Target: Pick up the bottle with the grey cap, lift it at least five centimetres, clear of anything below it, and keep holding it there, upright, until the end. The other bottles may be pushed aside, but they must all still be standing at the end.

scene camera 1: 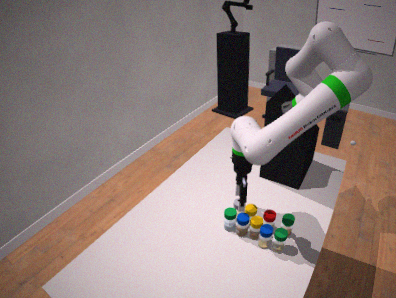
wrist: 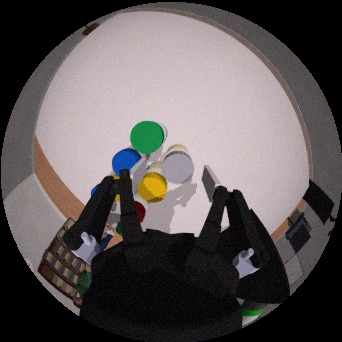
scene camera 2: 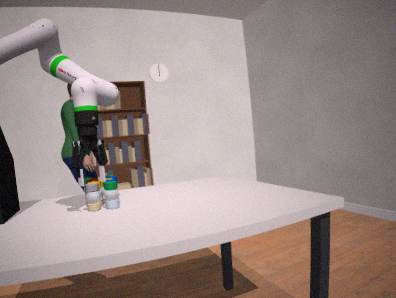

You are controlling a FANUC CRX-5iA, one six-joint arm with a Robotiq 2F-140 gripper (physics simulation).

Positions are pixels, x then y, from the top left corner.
Labels:
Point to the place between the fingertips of my gripper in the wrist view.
174, 168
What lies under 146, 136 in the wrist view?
A green-capped bottle.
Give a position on a grey-capped bottle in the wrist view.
At 177, 167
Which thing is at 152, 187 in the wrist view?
A yellow-capped bottle.

